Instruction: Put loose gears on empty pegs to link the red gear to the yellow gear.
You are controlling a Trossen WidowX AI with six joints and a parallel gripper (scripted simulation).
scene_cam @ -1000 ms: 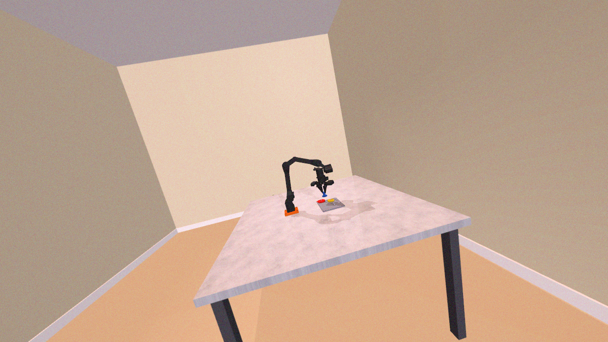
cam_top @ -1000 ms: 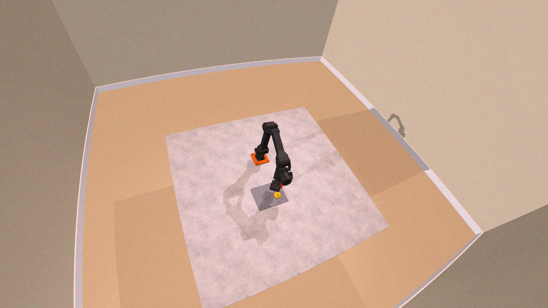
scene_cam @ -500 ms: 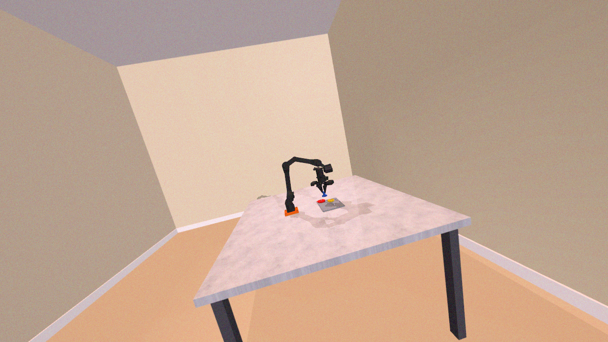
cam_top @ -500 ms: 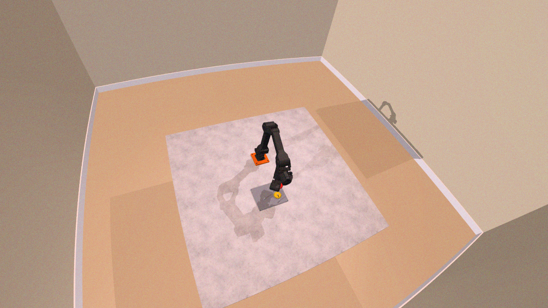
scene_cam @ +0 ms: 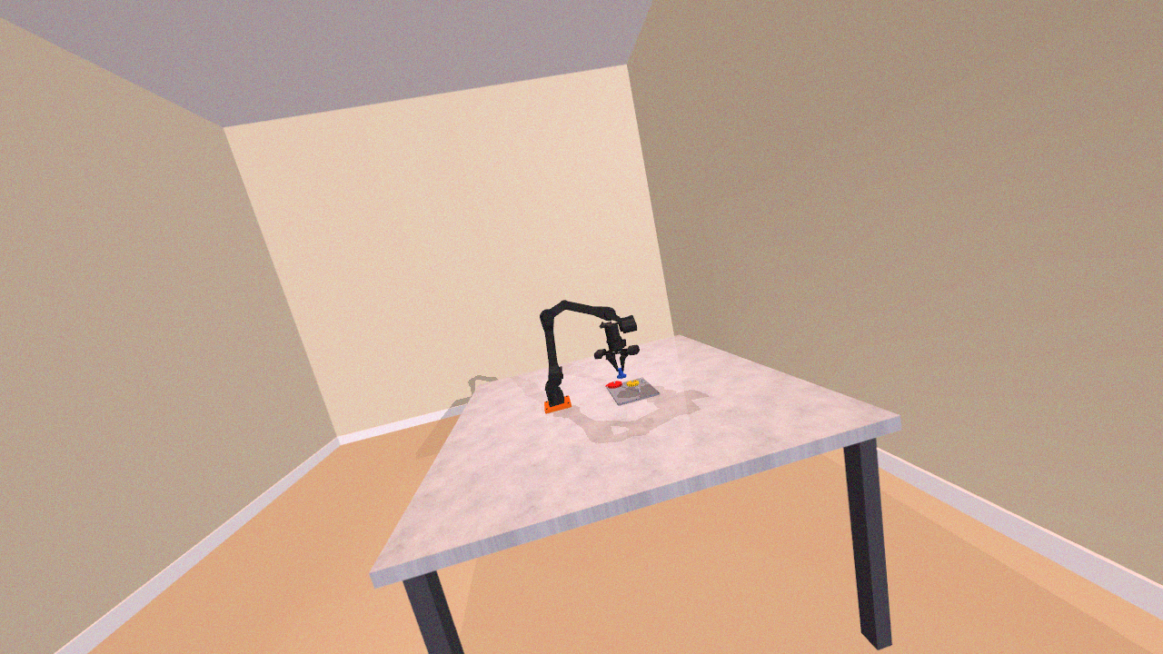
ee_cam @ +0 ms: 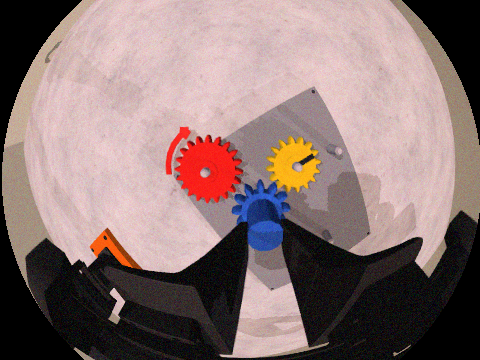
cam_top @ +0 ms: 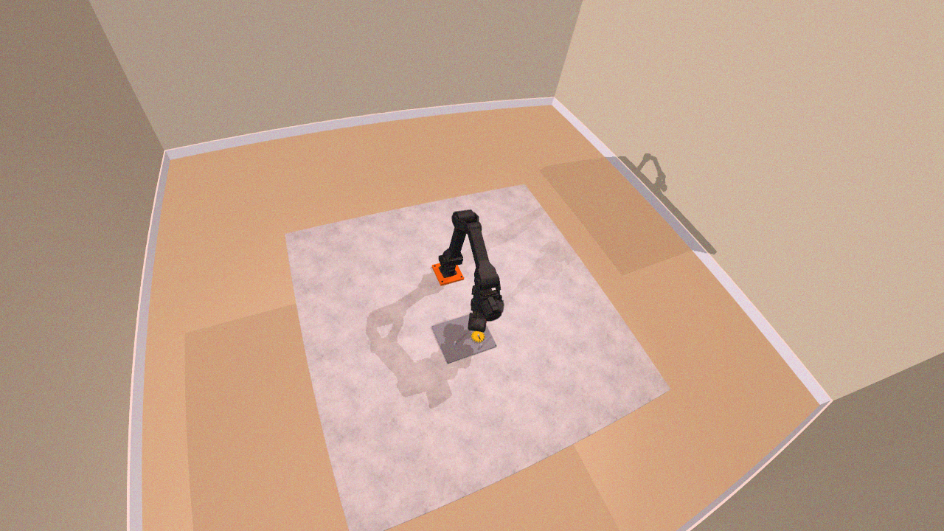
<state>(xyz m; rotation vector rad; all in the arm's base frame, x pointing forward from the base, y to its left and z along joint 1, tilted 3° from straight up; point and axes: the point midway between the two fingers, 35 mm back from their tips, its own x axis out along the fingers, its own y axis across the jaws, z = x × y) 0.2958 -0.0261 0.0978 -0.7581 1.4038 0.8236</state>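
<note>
My gripper tip is 6 cm above the yellow gear and 4 cm short of it. The rest, counted from my gripper tip: blue gear: 1 cm below; then red arrow: 8 cm to the left, 7 cm below, 4 cm behind; then red gear: 6 cm below, 4 cm to the left, 3 cm behind.
</note>
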